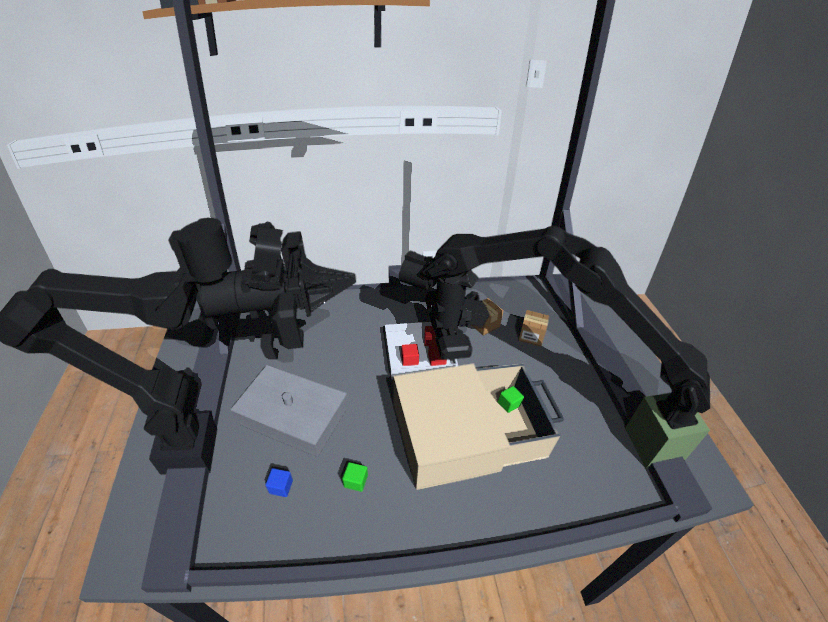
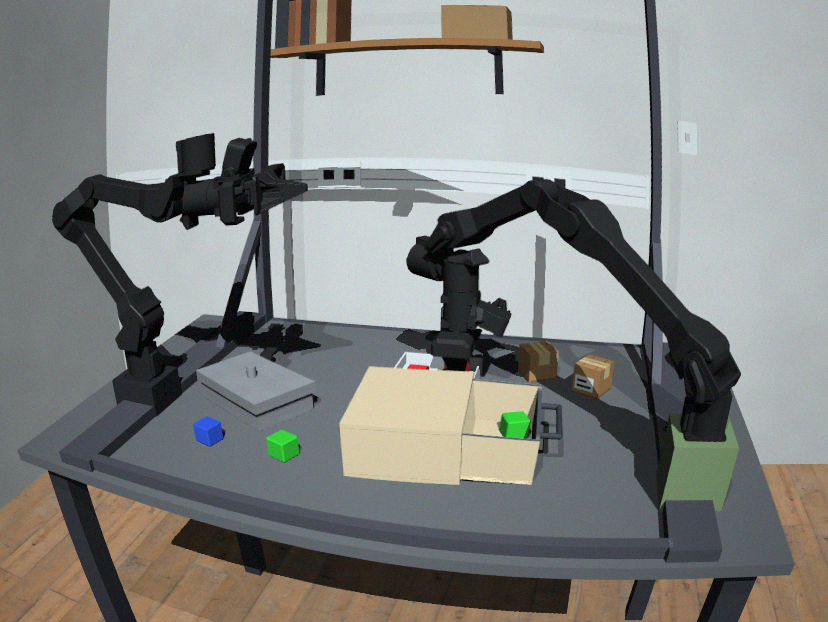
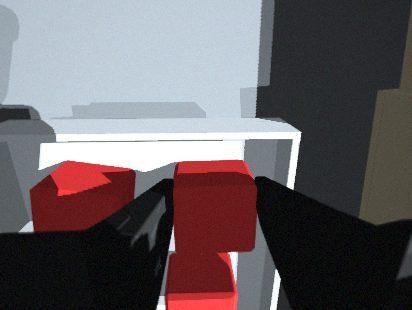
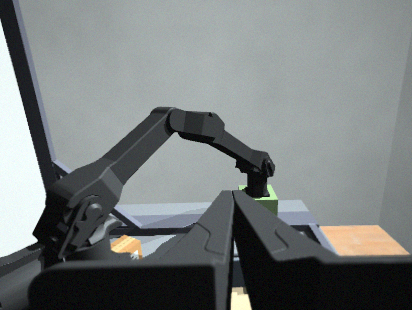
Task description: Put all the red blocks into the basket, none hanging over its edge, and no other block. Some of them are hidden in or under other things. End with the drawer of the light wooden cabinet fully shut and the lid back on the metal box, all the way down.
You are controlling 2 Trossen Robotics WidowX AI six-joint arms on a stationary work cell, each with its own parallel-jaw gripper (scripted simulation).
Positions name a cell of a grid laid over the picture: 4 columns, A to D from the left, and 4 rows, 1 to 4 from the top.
Labels:
my right gripper: image 1 B2; image 2 B2; image 4 C3; not seen in image 3 (out of frame)
grey lid: image 1 B3; image 2 B3; not seen in image 3 (out of frame); not seen in image 4 (out of frame)

